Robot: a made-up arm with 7 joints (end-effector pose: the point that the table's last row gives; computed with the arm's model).
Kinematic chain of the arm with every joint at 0, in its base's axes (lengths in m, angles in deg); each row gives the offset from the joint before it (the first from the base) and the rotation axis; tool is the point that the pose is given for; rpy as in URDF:
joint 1: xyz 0 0 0.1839 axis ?
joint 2: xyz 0 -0.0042 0.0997 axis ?
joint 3: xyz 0 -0.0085 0.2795 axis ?
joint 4: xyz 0 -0.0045 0.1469 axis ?
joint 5: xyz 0 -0.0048 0.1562 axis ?
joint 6: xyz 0 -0.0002 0.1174 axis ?
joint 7: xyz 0 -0.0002 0.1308 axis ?
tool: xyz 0 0 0 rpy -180 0 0
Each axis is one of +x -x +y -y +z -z.
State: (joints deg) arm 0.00 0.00 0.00 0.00 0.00 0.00 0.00
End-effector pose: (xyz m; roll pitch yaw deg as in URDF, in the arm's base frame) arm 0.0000 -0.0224 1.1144 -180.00 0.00 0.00
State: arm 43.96 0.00 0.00 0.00 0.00 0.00 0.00
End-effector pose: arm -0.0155 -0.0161 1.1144 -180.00 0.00 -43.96
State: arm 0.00 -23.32 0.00 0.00 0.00 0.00 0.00
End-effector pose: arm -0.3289 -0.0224 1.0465 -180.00 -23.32 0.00
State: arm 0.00 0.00 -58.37 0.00 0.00 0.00 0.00
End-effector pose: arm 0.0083 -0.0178 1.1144 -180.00 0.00 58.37
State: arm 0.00 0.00 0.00 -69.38 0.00 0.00 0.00
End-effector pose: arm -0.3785 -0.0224 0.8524 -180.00 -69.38 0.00
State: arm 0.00 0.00 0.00 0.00 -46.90 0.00 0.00
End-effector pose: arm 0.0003 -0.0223 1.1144 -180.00 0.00 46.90
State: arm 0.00 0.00 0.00 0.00 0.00 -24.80 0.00
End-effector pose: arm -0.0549 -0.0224 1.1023 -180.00 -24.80 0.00
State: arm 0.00 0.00 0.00 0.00 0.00 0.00 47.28
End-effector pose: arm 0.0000 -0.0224 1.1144 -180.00 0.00 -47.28
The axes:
joint 1: -z
joint 2: +y
joint 3: -z
joint 4: +y
joint 5: -z
joint 6: +y
joint 7: -z

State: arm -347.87 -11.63 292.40 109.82 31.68 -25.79 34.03
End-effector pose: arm 0.1292 0.3309 0.6419 94.41 14.78 -19.51
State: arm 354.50 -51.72 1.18 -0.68 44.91 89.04 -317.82
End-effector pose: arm -0.4847 -0.1636 0.7875 -178.01 55.94 -52.47
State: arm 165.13 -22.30 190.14 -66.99 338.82 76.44 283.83
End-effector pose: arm 0.0171 0.0972 0.9741 -150.30 25.88 98.45
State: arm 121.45 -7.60 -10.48 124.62 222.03 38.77 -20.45
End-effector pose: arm -0.0713 -0.2984 0.5877 -99.12 -72.35 12.54
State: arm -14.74 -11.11 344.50 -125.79 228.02 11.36 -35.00
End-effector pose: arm -0.3024 -0.1700 0.3987 13.37 33.81 42.82
